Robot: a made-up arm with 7 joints. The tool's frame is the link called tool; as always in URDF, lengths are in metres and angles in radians. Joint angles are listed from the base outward. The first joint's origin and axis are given. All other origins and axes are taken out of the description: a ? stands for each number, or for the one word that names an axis. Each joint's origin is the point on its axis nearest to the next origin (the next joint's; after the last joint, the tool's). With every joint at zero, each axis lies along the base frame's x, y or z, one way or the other. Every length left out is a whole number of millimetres.
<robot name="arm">
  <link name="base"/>
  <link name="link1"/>
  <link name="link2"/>
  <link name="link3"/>
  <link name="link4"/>
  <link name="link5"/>
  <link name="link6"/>
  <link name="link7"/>
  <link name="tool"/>
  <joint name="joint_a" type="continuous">
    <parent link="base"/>
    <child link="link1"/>
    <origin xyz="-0.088 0 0.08" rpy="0 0 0"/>
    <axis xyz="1 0 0"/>
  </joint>
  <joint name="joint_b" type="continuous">
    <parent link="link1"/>
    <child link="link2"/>
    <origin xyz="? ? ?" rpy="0 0 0"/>
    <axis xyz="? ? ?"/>
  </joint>
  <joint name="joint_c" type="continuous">
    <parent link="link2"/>
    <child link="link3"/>
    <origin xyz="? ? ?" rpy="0 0 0"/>
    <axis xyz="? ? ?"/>
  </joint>
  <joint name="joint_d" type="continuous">
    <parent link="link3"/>
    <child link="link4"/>
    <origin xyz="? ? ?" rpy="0 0 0"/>
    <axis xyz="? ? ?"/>
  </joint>
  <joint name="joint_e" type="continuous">
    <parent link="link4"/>
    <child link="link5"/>
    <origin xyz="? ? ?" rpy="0 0 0"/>
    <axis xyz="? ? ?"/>
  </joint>
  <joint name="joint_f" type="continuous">
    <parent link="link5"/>
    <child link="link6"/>
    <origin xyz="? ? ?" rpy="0 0 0"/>
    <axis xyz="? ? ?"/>
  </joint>
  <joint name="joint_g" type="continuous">
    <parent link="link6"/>
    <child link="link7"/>
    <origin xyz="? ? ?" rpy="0 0 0"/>
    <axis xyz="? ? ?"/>
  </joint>
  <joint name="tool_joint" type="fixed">
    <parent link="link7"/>
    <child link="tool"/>
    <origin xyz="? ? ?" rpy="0 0 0"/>
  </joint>
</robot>
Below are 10 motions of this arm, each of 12 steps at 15 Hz.
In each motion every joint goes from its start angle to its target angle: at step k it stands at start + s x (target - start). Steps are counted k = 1, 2, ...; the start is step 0. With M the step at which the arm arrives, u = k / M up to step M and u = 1 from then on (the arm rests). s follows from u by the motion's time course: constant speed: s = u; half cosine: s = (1 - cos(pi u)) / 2; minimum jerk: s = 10 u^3 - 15 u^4 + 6 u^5.
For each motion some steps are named. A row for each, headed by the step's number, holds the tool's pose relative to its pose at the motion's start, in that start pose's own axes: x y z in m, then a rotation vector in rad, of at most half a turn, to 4 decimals.
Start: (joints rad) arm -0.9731 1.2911 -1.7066 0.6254 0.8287 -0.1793 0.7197
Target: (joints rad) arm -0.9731 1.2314 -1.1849 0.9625 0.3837 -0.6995 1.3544
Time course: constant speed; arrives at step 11
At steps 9, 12:
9: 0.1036 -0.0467 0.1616 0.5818 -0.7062 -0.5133
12: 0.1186 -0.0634 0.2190 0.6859 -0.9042 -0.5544

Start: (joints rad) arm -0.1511 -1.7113 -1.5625 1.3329 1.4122 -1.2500 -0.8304
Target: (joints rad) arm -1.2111 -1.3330 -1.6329 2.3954 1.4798 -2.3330 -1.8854
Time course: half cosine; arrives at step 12
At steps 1, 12:
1: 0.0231 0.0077 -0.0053 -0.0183 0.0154 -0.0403
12: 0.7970 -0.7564 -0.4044 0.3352 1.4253 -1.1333

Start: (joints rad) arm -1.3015 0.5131 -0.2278 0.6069 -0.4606 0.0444 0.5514
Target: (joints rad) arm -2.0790 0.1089 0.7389 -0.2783 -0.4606 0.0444 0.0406
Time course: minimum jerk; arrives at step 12
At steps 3, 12:
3: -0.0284 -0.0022 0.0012 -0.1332 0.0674 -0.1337
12: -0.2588 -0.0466 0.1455 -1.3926 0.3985 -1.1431

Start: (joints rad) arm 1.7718 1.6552 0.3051 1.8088 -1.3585 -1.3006 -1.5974
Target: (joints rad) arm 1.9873 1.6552 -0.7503 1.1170 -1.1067 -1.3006 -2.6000
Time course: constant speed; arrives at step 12
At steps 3, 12:
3: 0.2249 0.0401 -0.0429 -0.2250 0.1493 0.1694
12: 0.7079 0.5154 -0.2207 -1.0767 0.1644 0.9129

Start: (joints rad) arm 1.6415 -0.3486 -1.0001 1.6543 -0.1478 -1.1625 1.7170
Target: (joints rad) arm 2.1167 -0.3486 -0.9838 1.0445 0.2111 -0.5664 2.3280
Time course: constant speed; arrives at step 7
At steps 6, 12:
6: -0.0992 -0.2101 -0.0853 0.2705 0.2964 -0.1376
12: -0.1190 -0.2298 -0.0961 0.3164 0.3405 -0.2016

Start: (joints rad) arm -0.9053 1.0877 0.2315 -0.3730 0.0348 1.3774 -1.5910
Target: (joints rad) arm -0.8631 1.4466 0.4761 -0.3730 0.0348 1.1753 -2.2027
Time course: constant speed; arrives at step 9
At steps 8, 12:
8: 0.1258 0.1418 0.1006 -0.7572 0.4524 -0.1586
12: 0.1473 0.1596 0.1041 -0.8432 0.5175 -0.1687

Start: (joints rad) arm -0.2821 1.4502 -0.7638 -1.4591 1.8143 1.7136 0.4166
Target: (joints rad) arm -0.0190 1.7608 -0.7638 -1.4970 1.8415 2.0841 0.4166
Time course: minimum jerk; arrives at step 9
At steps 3, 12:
3: -0.0268 -0.0047 -0.0559 0.0472 -0.0299 0.0658
12: -0.0811 -0.0335 -0.2883 0.1970 -0.1665 0.3529

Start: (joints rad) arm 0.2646 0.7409 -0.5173 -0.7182 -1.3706 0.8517 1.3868
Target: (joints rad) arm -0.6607 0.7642 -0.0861 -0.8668 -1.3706 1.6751 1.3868
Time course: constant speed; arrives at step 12
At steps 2, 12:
2: -0.0953 -0.0233 0.0328 -0.0821 0.0661 -0.0494
12: -0.5427 0.1276 0.1652 -0.4085 0.5058 -0.4229

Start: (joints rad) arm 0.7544 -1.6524 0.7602 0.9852 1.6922 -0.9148 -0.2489
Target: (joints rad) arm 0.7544 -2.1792 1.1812 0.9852 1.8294 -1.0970 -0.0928
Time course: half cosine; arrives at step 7
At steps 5, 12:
5: 0.1538 -0.0288 -0.1366 -0.0744 -0.5713 -0.0134
12: 0.2074 -0.0321 -0.1466 -0.0725 -0.7148 -0.0255

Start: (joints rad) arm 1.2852 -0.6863 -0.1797 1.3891 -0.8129 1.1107 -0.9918
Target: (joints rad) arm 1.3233 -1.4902 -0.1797 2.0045 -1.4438 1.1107 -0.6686
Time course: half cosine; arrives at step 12
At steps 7, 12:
7: 0.0779 0.0129 0.0647 0.3571 -0.1279 -0.3940
12: 0.1479 0.0105 0.0824 0.5320 -0.2426 -0.6090

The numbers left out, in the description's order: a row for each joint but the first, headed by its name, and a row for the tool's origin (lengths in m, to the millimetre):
joint_b: xyz 0 0.587 0.002, axis 0 -1 0
joint_c: xyz -0.049 0 -0.265, axis 0 0 -1
joint_d: xyz 0.05 -0.414 0, axis 0 -1 0
joint_e: xyz 0.239 0 0.085, axis -1 0 0
joint_f: xyz 0 -0.108 0.051, axis 0 0 1
joint_g: xyz -0.148 0.387 0, axis 1 0 0
tool: xyz 0 -0.065 0.017

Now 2 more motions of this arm.
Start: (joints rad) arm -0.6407 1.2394 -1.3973 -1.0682 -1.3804 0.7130 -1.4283
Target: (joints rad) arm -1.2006 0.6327 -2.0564 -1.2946 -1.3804 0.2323 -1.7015
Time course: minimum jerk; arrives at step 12
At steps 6, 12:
6: 0.3730 0.3980 -0.1262 -0.1394 0.4215 0.6562
12: 0.3925 1.0034 -0.3124 -0.3997 0.6601 1.3569

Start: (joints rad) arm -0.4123 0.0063 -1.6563 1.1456 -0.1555 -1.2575 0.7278
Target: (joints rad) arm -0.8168 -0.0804 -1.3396 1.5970 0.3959 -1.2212 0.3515
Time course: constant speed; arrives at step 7
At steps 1, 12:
1: -0.0120 -0.0329 0.0395 -0.0786 -0.1025 0.0527
12: -0.1334 -0.1595 0.2638 -0.6128 -0.7595 0.3465

